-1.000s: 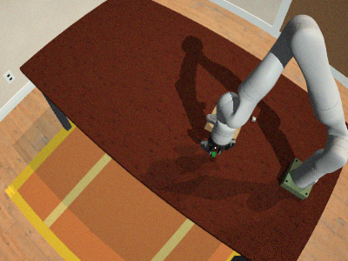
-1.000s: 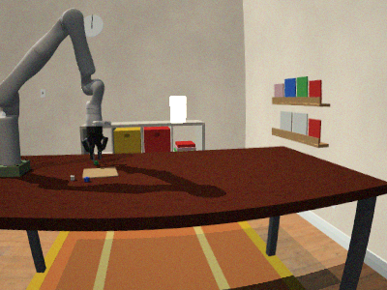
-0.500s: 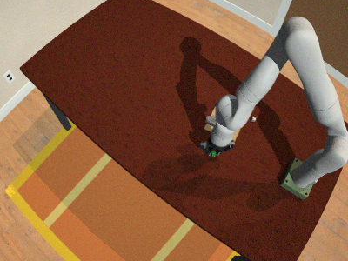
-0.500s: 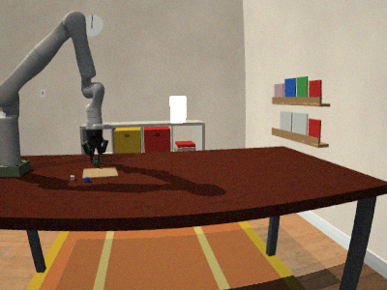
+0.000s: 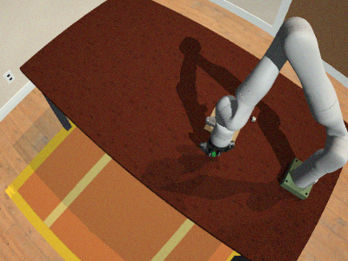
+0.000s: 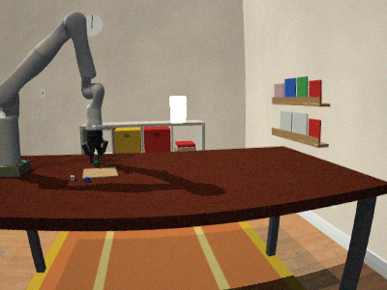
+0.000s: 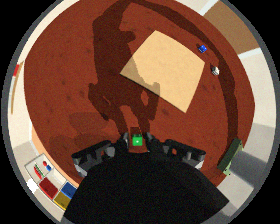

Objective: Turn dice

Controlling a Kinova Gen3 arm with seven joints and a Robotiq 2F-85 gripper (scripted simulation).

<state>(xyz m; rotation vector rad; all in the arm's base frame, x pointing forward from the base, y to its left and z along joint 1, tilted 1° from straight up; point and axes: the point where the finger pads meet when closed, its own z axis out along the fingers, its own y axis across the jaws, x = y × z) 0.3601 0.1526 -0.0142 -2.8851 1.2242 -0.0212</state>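
The green die lies 1 cm below my hand. The rest, counted from my hand: white die: 24 cm to the right, 4 cm behind, 1 cm below; then tan mat: 15 cm to the right, 5 cm ahead, 2 cm below; then blue die: 26 cm to the right, 3 cm ahead, 1 cm below.
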